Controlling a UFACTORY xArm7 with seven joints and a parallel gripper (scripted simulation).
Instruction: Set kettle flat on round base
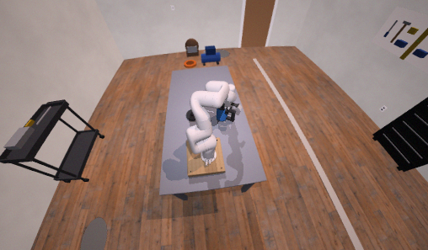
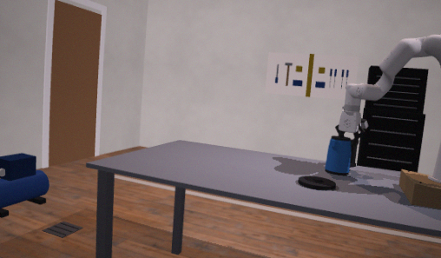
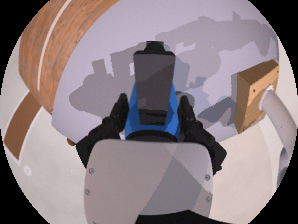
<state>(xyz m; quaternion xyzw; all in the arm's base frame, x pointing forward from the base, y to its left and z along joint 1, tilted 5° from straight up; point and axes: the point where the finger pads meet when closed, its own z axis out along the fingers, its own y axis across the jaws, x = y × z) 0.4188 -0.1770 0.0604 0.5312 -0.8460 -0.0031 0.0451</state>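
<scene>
My gripper is now 50 mm above the blue kettle, 30 mm to the right of it and 10 mm short of it. From my hand the other things lie so: black round base: 360 mm to the left, 140 mm below, 60 mm ahead.
</scene>
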